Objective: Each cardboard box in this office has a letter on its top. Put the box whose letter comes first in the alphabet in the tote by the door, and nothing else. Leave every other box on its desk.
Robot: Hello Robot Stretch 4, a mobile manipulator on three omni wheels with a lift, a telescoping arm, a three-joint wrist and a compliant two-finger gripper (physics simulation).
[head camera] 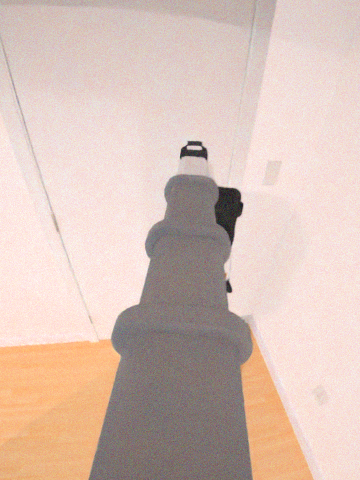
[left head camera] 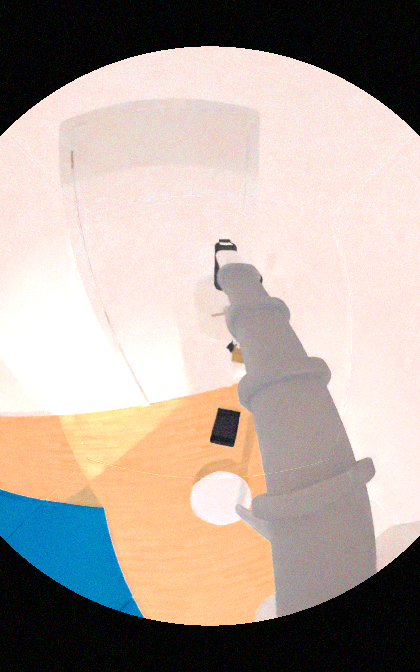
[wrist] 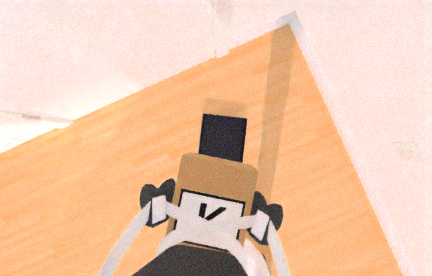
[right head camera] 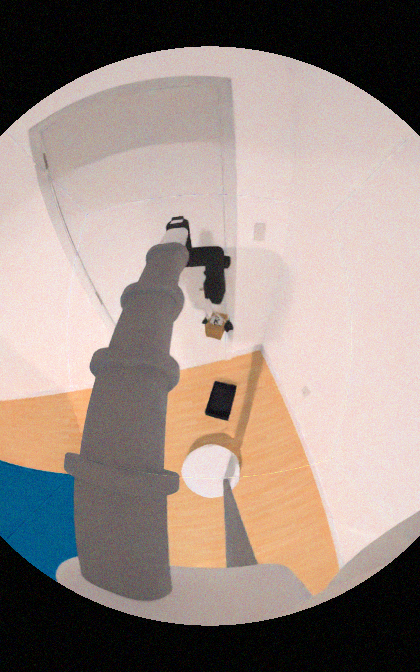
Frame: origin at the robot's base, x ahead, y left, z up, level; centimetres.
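Seen in the pictures: gripper, fingertip midpoint: [wrist: 211, 200].
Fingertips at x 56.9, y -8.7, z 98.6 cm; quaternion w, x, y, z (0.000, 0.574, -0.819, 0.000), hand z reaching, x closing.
Observation:
Offsets run from my fingertips to a thing's middle.
A brown cardboard box @[dx -0.4, dy +0.2, dz +2.3 cm] [left head camera: 237, 356] [right head camera: 215, 330] [wrist: 216, 170] has a white label with a black letter that looks like K; the letter is partly hidden in the wrist view. My gripper [right head camera: 217, 323] [wrist: 211, 200] is shut on this box, one dark fingertip on each side, and holds it in the air. The black tote @[dx +2.3, dy -1.1, dz -96.4 cm] [left head camera: 222, 442] [right head camera: 218, 416] [wrist: 224, 120] stands on the floor near the door. In the wrist view it shows past the far edge of the box, which hides its near part. No other lettered box shows.
The white door [head camera: 125, 150] [left head camera: 160, 250] [right head camera: 135, 200] is behind the extended arm [head camera: 185, 280] [left head camera: 300, 425] [right head camera: 130, 410]. A side wall [head camera: 320, 250] [right head camera: 350, 325] [wrist: 390, 100] meets it in a corner at the right. A white disc [left head camera: 215, 497] [right head camera: 205, 470] is nearer than the tote. A blue surface [left head camera: 55, 545] [right head camera: 35, 505] is at lower left.

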